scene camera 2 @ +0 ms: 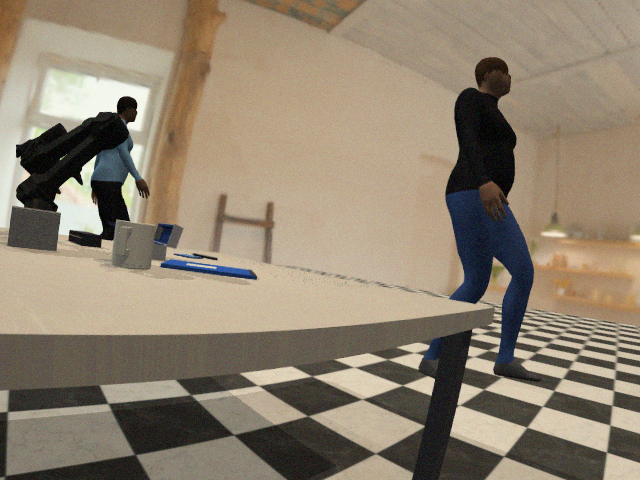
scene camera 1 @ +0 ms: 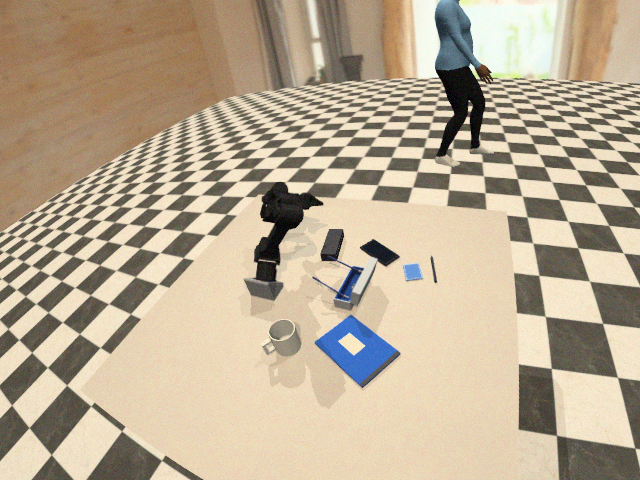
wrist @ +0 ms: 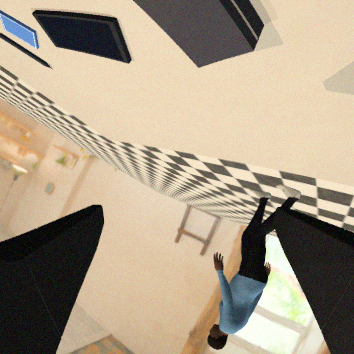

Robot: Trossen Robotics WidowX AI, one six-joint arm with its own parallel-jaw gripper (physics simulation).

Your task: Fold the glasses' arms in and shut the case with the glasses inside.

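Places are measured from the arm's base along level axes (x back, y right, z up), in metres.
Pixels of known places: gripper, fingertip midpoint: [scene camera 2: 71,188] [scene camera 1: 319,204] [wrist: 190,215]; arm's base, link origin: [scene camera 2: 35,226] [scene camera 1: 264,280].
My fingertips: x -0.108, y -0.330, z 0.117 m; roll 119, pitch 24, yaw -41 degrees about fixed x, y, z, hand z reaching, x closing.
Ahead of a thing's pixels: the offset from my fingertips to its top centre. "pt": to the spot under its first point.
The open glasses case @(pt dx -0.196, dy +0.361, dz -0.134 m) [scene camera 1: 343,303] [scene camera 2: 159,252] stands near the middle of the table, grey outside and blue inside. Its lid @(dx -0.246, dy +0.283, dz -0.067 m) [scene camera 1: 364,280] [scene camera 2: 175,235] is tipped up on the side away from the robot's base. The blue glasses [scene camera 1: 330,287] lie in the case. Their two thin arms are unfolded, apart, and stick out over the side facing the robot; the frame is hard to make out inside. My gripper [scene camera 1: 320,202] [wrist: 190,215] is open and empty, raised beyond the dark box, well away from the case. The case and glasses do not show in the wrist view.
A dark box @(dx -0.055, dy +0.064, dz -0.128 m) [scene camera 1: 331,244] [scene camera 2: 84,238] [wrist: 200,30] and a black phone-like slab @(dx -0.245, dy +0.067, dz -0.155 m) [scene camera 1: 379,252] [wrist: 82,36] lie near the case. A blue card @(dx -0.386, dy +0.153, dz -0.158 m) [scene camera 1: 413,272] [wrist: 19,30], pen @(dx -0.457, dy +0.125, dz -0.154 m) [scene camera 1: 433,269] [wrist: 25,50], blue book @(dx -0.277, dy +0.501, dz -0.155 m) [scene camera 1: 372,356] [scene camera 2: 227,270] and grey mug @(pt dx -0.101, dy +0.569, dz -0.097 m) [scene camera 1: 287,343] [scene camera 2: 135,248] are also on the table.
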